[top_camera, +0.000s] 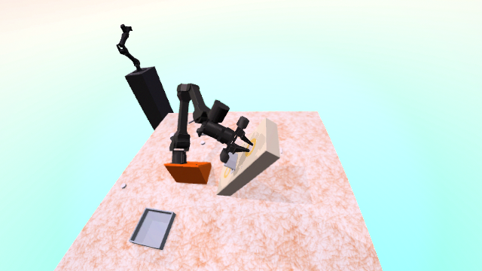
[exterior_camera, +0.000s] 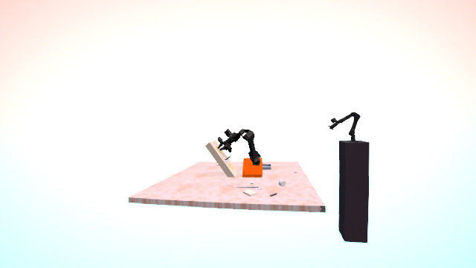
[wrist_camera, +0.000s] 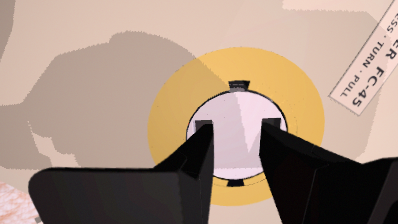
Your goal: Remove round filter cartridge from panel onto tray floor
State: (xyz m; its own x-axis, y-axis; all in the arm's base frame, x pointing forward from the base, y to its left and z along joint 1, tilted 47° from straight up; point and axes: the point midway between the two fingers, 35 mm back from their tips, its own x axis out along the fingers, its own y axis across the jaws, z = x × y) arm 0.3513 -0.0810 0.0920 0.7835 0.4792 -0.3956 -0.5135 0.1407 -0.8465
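The round white filter cartridge is 10 mm below my gripper tip and 10 mm ahead of it. The rest, counted from my gripper tip: grey tray 410 mm behind, 300 mm to the right, 230 mm below; beige service panel 80 mm below, 40 mm behind.
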